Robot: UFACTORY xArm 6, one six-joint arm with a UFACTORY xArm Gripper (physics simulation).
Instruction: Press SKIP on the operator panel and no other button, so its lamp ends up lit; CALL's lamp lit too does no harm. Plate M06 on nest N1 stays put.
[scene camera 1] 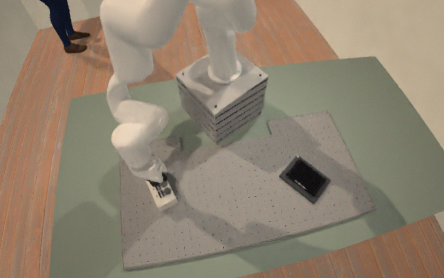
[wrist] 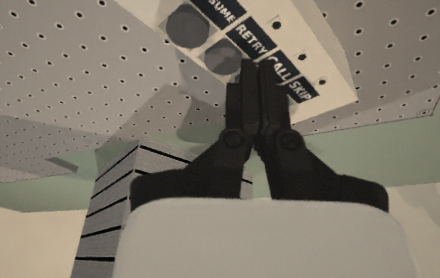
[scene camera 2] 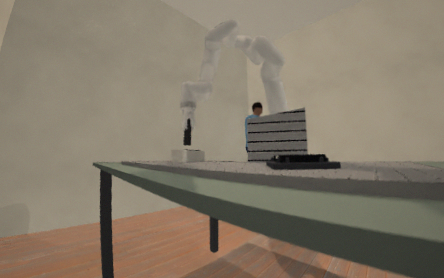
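Seen in the pictures: gripper, fingertip midpoint: (scene camera 1: pixel 156 182) (wrist: pixel 253 77) (scene camera 2: pixel 187 145); arm's base at its link origin: (scene camera 1: pixel 224 70) (scene camera 2: pixel 280 118).
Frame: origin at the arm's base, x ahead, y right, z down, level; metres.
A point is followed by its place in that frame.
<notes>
The white operator panel (scene camera 1: pixel 167 201) @(x 0.399, y 0.275, z 0.157 m) (scene camera 2: pixel 192 156) @(x 0.332, y 0.265, z 0.185 m) (wrist: pixel 332 95) @(x 0.271, y 0.343, z 0.157 m) lies at the left of the pegboard. My gripper (scene camera 1: pixel 159 178) @(x 0.337, y 0.302, z 0.132 m) (scene camera 2: pixel 187 144) @(x 0.337, y 0.302, z 0.132 m) (wrist: pixel 253 77) @(x 0.337, y 0.302, z 0.132 m) is shut and empty, pointing down, with its tips a little above the panel in scene camera 2. In the wrist view, the fingers hide the buttons beside the CALL label (wrist: pixel 280 70) @(x 0.311, y 0.313, z 0.157 m) and the SKIP label (wrist: pixel 301 91) @(x 0.284, y 0.322, z 0.157 m). The RETRY button (wrist: pixel 223 56) @(x 0.338, y 0.283, z 0.154 m) shows just left of the tips. SKIP's lamp (wrist: pixel 322 81) @(x 0.290, y 0.338, z 0.156 m) and CALL's lamp (wrist: pixel 302 56) @(x 0.319, y 0.328, z 0.156 m) look dark. The black plate (scene camera 1: pixel 305 176) @(x 0.396, y -0.226, z 0.187 m) (scene camera 2: pixel 300 158) @(x 0.452, y -0.261, z 0.190 m) sits on the dark nest (scene camera 1: pixel 322 189) @(x 0.456, y -0.277, z 0.198 m) (scene camera 2: pixel 310 165) @(x 0.461, y -0.282, z 0.203 m); their markings are unreadable.
The grey pegboard (scene camera 1: pixel 225 200) @(x 0.416, y 0.080, z 0.209 m) (wrist: pixel 120 65) @(x 0.318, y 0.163, z 0.209 m) lies on the green table (scene camera 1: pixel 85 225) @(x 0.421, y 0.598, z 0.222 m). The striped robot pedestal (scene camera 1: pixel 240 117) @(x 0.123, y -0.039, z 0.138 m) (scene camera 2: pixel 277 135) @(x 0.121, y -0.044, z 0.099 m) (wrist: pixel 107 212) @(x 0.141, y -0.005, z 0.112 m) stands behind the pegboard, between panel and nest. A person (scene camera 1: pixel 62 25) (scene camera 2: pixel 256 110) stands in the background.
</notes>
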